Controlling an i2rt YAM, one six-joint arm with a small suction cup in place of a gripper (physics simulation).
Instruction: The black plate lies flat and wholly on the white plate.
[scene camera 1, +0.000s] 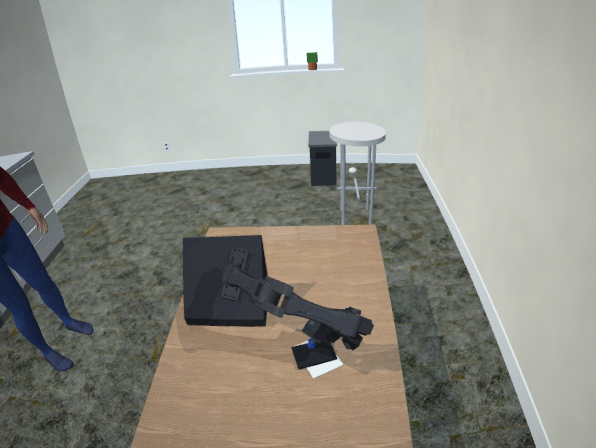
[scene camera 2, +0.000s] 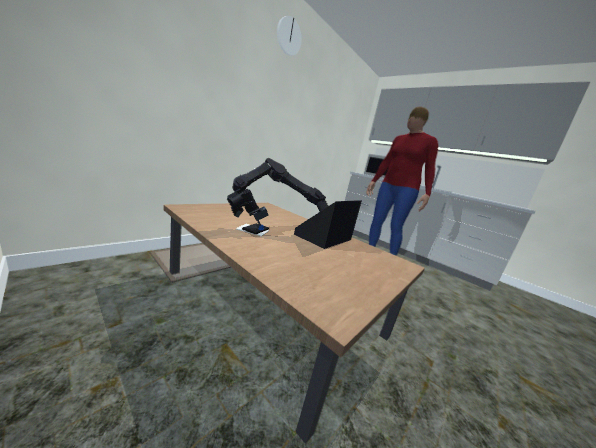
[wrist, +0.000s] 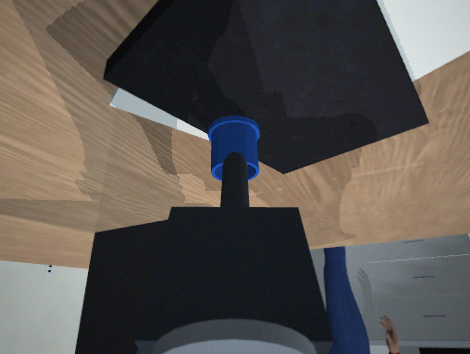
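Where they show: hand, its tool point: (scene camera 1: 309, 345) (scene camera 2: 262, 230) (wrist: 235, 133); arm's base, origin of its link: (scene camera 1: 235, 273) (scene camera 2: 326, 213).
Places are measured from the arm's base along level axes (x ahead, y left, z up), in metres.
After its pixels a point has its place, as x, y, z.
Observation:
The black plate (scene camera 1: 315, 356) @(0.341, -0.230, -0.153) (scene camera 2: 254, 229) @(0.360, -0.186, -0.152) (wrist: 304, 76) @(0.350, -0.221, -0.152) lies flat on the white plate (scene camera 1: 326, 369) @(0.387, -0.274, -0.163) (wrist: 429, 30) @(0.349, -0.274, -0.163), turned askew to it. White corners stick out on two sides, and one black corner overhangs the wooden table (scene camera 1: 240, 400) @(0.121, -0.445, -0.169) (scene camera 2: 327, 289) @(0.374, 0.415, -0.169). My blue suction cup (scene camera 1: 310, 343) (scene camera 2: 260, 225) @(0.311, -0.179, -0.156) (wrist: 233, 127) presses down on the black plate close to its near edge and is shut on it. The white plate is barely visible in scene camera 2.
The arm's black base box (scene camera 1: 211, 289) @(-0.089, -0.059, -0.043) (scene camera 2: 332, 224) @(0.065, 0.119, -0.027) stands on the table's left side behind the plates. A person (scene camera 1: 18, 260) (scene camera 2: 404, 178) stands beside the table near grey cabinets. A white stool (scene camera 1: 357, 132) stands beyond the far end.

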